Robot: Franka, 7 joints.
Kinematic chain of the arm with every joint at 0, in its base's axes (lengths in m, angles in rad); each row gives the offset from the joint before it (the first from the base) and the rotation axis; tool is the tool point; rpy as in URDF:
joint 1: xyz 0 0 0.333 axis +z
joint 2: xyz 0 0 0 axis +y
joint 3: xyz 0 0 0.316 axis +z
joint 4: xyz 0.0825 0 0 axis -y
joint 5: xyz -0.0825 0 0.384 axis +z
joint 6: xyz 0 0 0 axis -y
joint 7: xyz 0.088 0 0 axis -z
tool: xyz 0 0 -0.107 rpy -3.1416 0 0
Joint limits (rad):
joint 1: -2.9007..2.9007
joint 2: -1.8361..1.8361
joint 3: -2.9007..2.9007
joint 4: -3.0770..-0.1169
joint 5: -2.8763..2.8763
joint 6: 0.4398..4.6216
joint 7: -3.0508..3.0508
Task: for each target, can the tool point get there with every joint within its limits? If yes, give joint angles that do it. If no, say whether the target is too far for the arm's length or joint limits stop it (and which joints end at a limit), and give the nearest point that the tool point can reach.
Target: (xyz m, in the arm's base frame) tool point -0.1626 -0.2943 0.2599
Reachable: yes | joints -0.5188 0.3174 -1.8744 -2.7836 -1.5824 3.6056 -0.4565
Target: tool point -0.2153 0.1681 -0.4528
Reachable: no: joint limits stop it (at a limit: joint 2) | nearest point -0.2165 0.1690 -0.3607 | short by 0.092 m
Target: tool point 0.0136 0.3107 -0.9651
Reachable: no: too far | nearest point 0.0130 0.2960 -0.3606 | short by 0.605 m
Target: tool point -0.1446 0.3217 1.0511
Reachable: yes | joints -0.1914 -0.5551 0.7449 -0.6117 0.8145 1.6511 -0.0427
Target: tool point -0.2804 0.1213 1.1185
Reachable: yes | joints 0.3190 -0.2536 2.0021 -0.3809 -1.5712 1.9795 0.7085
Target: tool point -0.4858 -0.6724 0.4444
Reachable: yes | joints 1.3129 -1.0488 2.3772 -0.8421 1.4291 2.5626 1.2646
